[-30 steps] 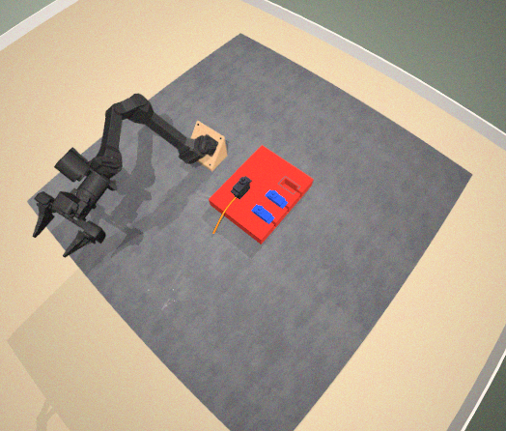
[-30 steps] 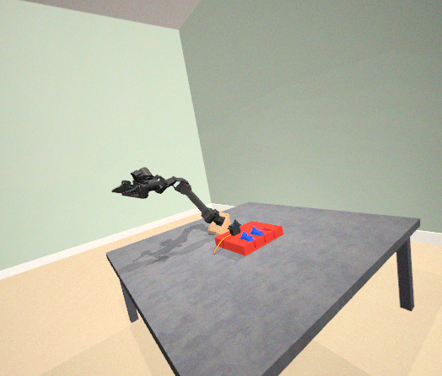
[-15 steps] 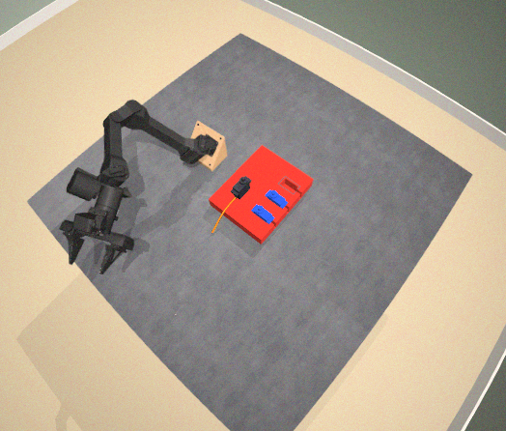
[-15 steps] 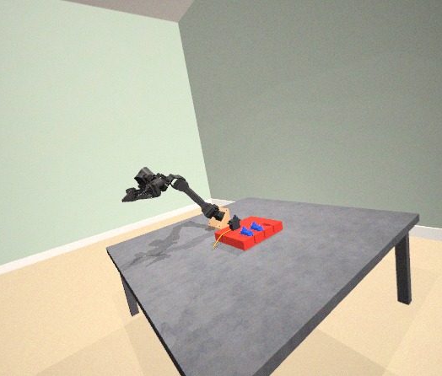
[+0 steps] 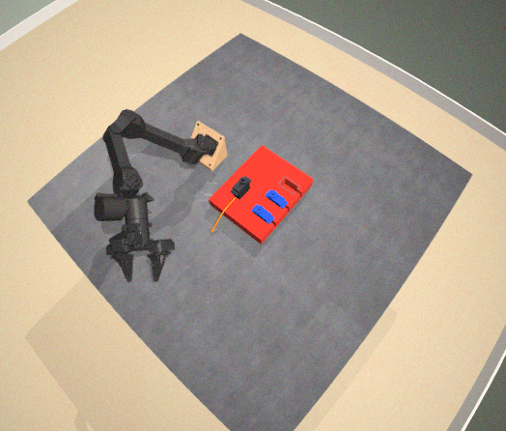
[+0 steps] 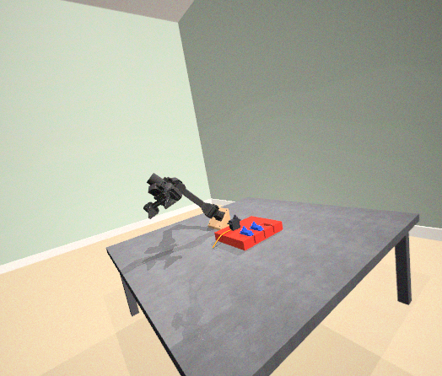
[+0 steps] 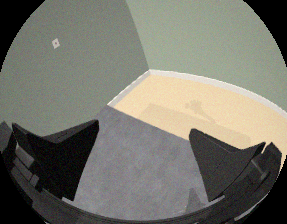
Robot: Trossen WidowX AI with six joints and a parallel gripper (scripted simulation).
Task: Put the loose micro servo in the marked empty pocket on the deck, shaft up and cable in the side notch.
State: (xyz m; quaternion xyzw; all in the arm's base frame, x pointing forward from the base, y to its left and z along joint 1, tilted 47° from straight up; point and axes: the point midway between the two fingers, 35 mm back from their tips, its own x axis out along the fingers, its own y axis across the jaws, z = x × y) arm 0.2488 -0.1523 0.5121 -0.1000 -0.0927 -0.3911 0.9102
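My gripper tip is now 490 mm to the right of the red deck, 260 mm above it and 60 mm past it.
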